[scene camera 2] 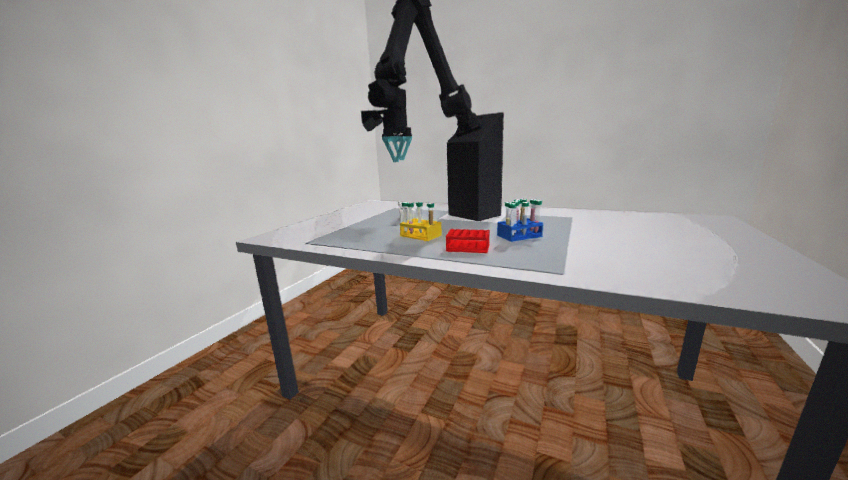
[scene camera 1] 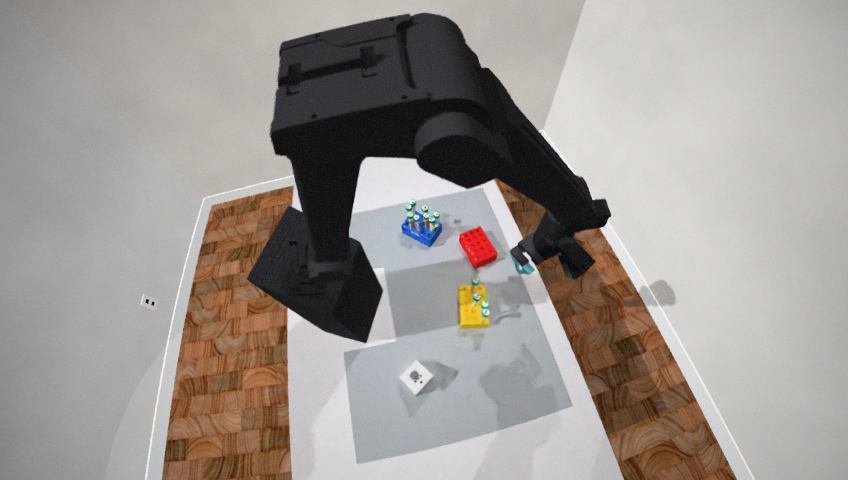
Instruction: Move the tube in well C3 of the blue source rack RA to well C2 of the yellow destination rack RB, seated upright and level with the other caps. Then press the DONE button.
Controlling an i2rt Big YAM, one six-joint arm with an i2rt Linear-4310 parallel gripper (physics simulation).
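Frame: origin at the arm's base, x left, y down, z back, level; metres.
Seen in the pictures: gripper, fingertip midpoint: (scene camera 2: 399, 161) (scene camera 1: 532, 262); arm's base, link origin: (scene camera 2: 470, 128) (scene camera 1: 304, 267).
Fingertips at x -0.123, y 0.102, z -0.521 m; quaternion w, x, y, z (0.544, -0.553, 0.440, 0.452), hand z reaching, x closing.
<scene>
Offsets run from my fingertips to a thing's top centre. "spot": to the spot under its first point. Level surfaces: height alone.
The blue source rack @(dz +0.187, dx +0.363, dy +0.230 m) (scene camera 1: 422, 231) (scene camera 2: 519, 230) stands on the grey mat and holds several green-capped tubes. The yellow destination rack (scene camera 1: 473, 308) (scene camera 2: 419, 229) holds three capped tubes. I cannot tell single wells apart at this distance. My gripper (scene camera 1: 522, 260) (scene camera 2: 396, 148), with teal fingers, is open and empty. It hangs high above the table, over the area near the yellow rack, pointing down. The white DONE button box @(spot: dz +0.372, dx -0.135, dy +0.217 m) (scene camera 1: 415, 377) lies on the near part of the mat; it does not show in scene camera 2.
A red rack @(dz +0.022, dx +0.213, dy +0.230 m) (scene camera 1: 477, 246) (scene camera 2: 467, 240) without tubes stands between the blue and yellow racks. The arm's black base block (scene camera 1: 316, 280) (scene camera 2: 474, 167) stands on the table @(dy +0.283 m) (scene camera 2: 641, 256) behind the racks. The grey mat @(dy +0.280 m) (scene camera 1: 510, 382) (scene camera 2: 534, 253) lies under the racks.
</scene>
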